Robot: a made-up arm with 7 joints. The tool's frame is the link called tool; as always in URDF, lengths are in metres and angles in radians. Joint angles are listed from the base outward. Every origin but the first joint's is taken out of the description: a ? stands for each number. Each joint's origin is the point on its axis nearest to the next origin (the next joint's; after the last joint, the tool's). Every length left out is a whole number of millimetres.
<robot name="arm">
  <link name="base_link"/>
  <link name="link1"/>
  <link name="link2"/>
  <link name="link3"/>
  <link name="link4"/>
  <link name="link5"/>
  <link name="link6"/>
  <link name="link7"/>
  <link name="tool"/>
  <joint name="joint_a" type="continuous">
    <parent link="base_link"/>
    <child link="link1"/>
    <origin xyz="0 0 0.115" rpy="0 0 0"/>
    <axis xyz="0 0 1"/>
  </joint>
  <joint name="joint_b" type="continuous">
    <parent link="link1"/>
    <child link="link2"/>
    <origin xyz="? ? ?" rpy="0 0 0"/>
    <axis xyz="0 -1 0"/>
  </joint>
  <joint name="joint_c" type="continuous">
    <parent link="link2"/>
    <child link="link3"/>
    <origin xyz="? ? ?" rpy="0 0 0"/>
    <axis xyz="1 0 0"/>
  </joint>
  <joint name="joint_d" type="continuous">
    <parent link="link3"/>
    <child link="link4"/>
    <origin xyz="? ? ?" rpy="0 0 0"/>
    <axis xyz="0 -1 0"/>
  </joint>
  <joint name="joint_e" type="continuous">
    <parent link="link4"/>
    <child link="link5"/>
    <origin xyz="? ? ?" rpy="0 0 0"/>
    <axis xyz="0 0 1"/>
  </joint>
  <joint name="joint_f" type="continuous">
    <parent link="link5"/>
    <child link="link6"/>
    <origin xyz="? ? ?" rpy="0 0 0"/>
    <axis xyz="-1 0 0"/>
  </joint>
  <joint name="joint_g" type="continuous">
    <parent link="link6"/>
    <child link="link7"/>
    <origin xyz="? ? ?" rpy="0 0 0"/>
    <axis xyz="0 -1 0"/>
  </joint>
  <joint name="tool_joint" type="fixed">
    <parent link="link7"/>
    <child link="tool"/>
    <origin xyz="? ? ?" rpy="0 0 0"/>
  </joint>
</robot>
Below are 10 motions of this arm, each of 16 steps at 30 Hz.
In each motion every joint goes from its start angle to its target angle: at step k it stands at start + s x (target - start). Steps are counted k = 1, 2, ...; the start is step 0. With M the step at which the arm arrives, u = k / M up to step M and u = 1 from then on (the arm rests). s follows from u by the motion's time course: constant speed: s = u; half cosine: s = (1 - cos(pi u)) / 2; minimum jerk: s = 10 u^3 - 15 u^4 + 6 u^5.
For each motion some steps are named. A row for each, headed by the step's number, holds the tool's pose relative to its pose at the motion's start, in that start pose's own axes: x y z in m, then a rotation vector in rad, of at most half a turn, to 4 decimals.
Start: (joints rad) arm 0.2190 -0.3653 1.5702 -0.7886 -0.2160 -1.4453 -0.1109
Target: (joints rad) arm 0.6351 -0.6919 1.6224 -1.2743 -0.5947 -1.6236 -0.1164
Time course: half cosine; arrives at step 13
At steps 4, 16:
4: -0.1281 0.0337 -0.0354 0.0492 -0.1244 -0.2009
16: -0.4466 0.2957 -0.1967 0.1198 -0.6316 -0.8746

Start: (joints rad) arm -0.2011 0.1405 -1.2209 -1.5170 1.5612 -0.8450 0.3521
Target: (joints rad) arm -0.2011 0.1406 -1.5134 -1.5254 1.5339 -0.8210 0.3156
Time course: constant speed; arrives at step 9
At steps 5, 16:
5: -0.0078 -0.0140 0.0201 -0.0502 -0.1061 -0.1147
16: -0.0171 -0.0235 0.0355 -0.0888 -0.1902 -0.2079

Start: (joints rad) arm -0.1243 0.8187 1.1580 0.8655 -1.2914 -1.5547 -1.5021
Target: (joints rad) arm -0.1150 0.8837 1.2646 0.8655 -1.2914 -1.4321 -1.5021
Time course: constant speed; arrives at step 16
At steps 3, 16:
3: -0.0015 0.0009 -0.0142 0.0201 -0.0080 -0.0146
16: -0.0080 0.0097 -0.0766 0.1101 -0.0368 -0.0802

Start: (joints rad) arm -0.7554 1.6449 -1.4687 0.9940 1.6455 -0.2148 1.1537
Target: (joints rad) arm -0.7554 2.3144 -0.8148 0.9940 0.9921 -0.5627 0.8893
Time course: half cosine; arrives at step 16
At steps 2, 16:
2: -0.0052 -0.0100 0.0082 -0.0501 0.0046 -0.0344
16: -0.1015 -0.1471 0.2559 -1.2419 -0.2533 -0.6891

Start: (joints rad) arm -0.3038 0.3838 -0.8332 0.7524 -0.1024 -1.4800 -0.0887
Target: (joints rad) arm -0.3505 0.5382 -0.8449 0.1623 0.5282 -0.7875 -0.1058
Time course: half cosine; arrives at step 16
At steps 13, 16:
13: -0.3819 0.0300 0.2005 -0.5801 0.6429 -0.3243
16: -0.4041 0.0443 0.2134 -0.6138 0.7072 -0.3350

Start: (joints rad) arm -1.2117 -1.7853 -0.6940 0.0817 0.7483 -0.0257 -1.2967
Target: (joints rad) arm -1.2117 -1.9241 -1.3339 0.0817 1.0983 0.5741 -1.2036
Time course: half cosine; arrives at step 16
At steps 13, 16:
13: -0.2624 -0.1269 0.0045 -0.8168 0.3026 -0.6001
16: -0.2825 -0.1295 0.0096 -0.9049 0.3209 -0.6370

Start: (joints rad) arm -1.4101 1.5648 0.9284 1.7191 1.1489 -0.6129 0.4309
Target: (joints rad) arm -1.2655 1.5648 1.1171 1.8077 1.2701 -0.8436 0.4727
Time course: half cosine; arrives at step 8
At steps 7, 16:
7: 0.0062 -0.0376 -0.0006 0.0370 -0.1516 -0.2028
16: 0.0061 -0.0391 -0.0002 0.0382 -0.1577 -0.2108

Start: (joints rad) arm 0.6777 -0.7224 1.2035 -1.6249 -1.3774 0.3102 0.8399
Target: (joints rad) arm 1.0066 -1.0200 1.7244 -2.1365 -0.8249 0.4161 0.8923
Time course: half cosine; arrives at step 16
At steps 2, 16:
2: 0.0044 -0.0177 0.0036 0.0035 0.0002 0.0491
16: 0.1587 -0.2234 0.0968 0.3062 0.1296 1.1767

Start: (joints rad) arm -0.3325 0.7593 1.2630 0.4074 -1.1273 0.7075 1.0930
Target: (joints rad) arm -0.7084 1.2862 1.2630 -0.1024 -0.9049 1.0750 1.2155
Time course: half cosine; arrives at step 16
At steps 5, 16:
5: 0.0483 -0.0161 -0.0672 0.0462 -0.1439 0.1501
16: 0.3109 -0.0317 -0.2407 0.0593 -0.7563 0.7048

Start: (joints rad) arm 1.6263 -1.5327 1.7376 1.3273 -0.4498 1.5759 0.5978
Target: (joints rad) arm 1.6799 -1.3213 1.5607 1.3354 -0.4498 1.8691 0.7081
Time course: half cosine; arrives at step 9
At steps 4, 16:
4: 0.0370 -0.0219 0.0050 -0.0409 -0.1607 0.0636
16: 0.0836 -0.0488 0.0238 -0.1069 -0.3919 0.1295

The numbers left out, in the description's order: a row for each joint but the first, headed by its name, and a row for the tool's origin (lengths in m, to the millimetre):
joint_b: 0.05 0.013 0
joint_c: -0.267 0 0.09
joint_d: 0 0.038 -0.053
joint_e: -0.049 0 -0.474
joint_f: 0.132 0.02 0
joint_g: 0 -0.275 -0.074
tool: -0.089 0 -0.105

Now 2 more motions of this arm.
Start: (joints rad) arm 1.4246 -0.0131 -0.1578 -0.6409 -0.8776 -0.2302 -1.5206
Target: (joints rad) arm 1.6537 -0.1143 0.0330 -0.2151 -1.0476 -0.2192 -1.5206
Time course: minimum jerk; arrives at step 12
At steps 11, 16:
11: 0.0689 0.1216 0.1289 -0.1320 -0.1104 0.3051
16: 0.0692 0.1224 0.1293 -0.1324 -0.1106 0.3067

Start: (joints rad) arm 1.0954 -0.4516 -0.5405 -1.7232 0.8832 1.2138 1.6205
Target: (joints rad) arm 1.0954 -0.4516 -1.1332 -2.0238 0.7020 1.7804 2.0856
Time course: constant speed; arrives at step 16
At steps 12, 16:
12: 0.0703 -0.0268 0.0510 0.0234 0.2202 0.1677
16: 0.0899 -0.0302 0.0411 0.0783 0.2852 0.1857

